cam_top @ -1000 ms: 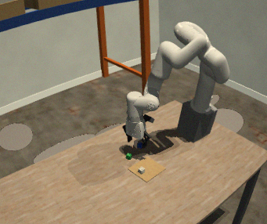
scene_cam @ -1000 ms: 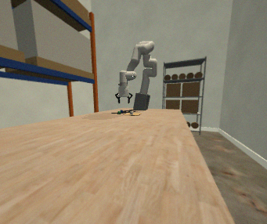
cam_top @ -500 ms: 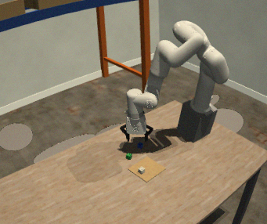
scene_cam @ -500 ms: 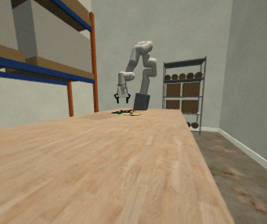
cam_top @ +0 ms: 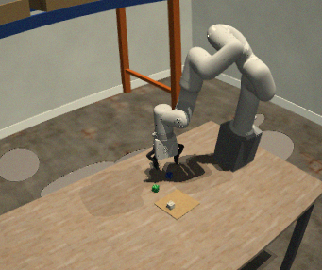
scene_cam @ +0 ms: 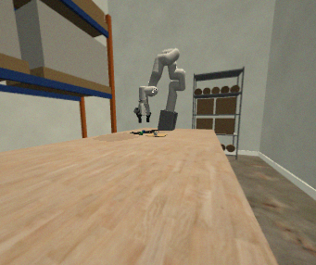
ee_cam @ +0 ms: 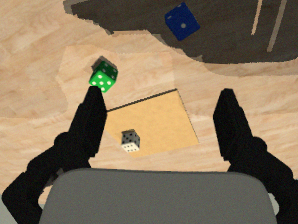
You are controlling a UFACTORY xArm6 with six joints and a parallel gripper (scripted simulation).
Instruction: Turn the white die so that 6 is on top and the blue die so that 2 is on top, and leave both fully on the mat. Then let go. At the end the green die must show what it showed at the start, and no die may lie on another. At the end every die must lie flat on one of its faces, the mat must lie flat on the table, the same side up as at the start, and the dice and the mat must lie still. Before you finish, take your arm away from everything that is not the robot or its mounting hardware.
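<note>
My gripper is now 3 cm past the blue die, 2 cm to the left of it and 9 cm above it. The rest, counted from my hand: green die (8 cm ahead, 9 cm below); tan mat (8 cm ahead, 14 cm to the left, 10 cm below); white die (12 cm ahead, 13 cm to the left, 9 cm below).
</note>
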